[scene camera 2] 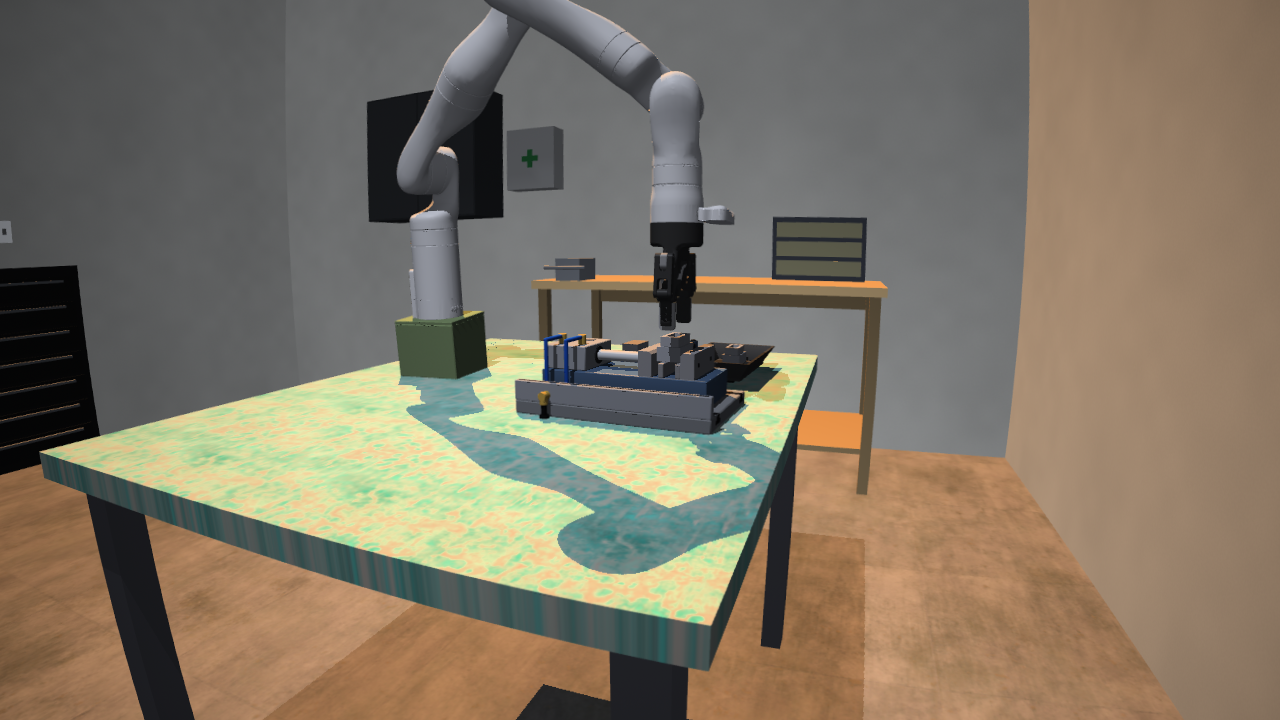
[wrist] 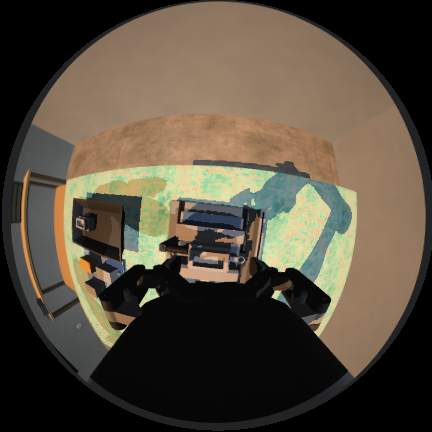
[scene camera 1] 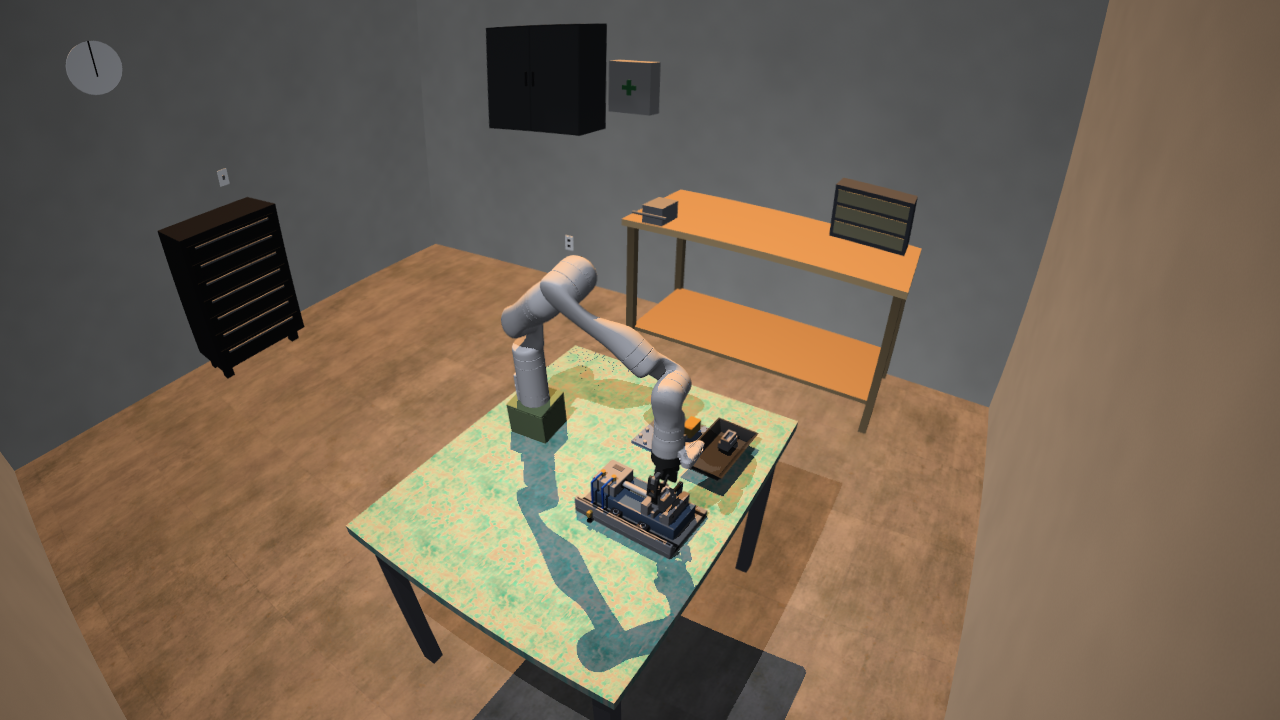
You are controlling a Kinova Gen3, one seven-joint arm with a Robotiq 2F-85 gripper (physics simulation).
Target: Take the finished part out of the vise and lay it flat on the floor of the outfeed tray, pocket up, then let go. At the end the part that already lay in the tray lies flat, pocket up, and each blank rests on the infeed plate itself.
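Frame: origin at the arm's base, x ahead, y left, z up, level; metres.
Seen in the pictures: gripper, fingertip midpoint: point(scene camera 2: 675, 326) point(wrist: 214, 263) point(scene camera 1: 664, 492); arm's base at its link origin: point(scene camera 2: 440, 315) point(scene camera 1: 534, 398).
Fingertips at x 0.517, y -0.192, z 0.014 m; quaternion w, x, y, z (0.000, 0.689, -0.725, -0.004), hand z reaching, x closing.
Observation:
Offsets run from my fingertips to a thing's top centre. "*": to the spot under its first point.
The finished part @(0.002 m back, 0.009 m left, 0.014 m down) point(scene camera 2: 674, 342) point(wrist: 210, 260) sits between the jaws of the vise @(0.068 m back, 0.016 m left, 0.030 m down) point(scene camera 1: 637, 508) point(scene camera 2: 626, 384) point(wrist: 212, 219), pocket up. My gripper point(scene camera 2: 675, 324) point(wrist: 214, 263) is open and empty, pointing down just above the part; in scene camera 1 its fingers hide much of the part. The outfeed tray point(scene camera 1: 711, 462) point(wrist: 108, 231) holds another part @(0.043 m ahead, 0.381 m left, 0.082 m down) point(scene camera 1: 728, 439) point(wrist: 83, 222), which appears flat with its pocket up. The infeed plate @(* 0.203 m back, 0.297 m left, 0.121 m down) point(scene camera 1: 642, 437) carries an orange block @(0.083 m back, 0.391 m left, 0.085 m down) point(scene camera 1: 691, 427) point(wrist: 88, 264) and grey blocks @(0.096 m back, 0.303 m left, 0.085 m down) point(wrist: 104, 272); their exact seating is unclear.
The vise stands on a grey base with a long side rail @(* 0.063 m back, 0.080 m right, 0.101 m down) point(scene camera 2: 617, 405). Blue tubes @(* 0.154 m back, 0.041 m right, 0.048 m down) point(scene camera 2: 565, 359) rise at the vise's end nearest the robot pedestal point(scene camera 1: 537, 419) point(scene camera 2: 440, 347). The tray and infeed plate lie behind the vise in scene camera 1. A wooden bench point(scene camera 1: 769, 240) stands beyond the table.

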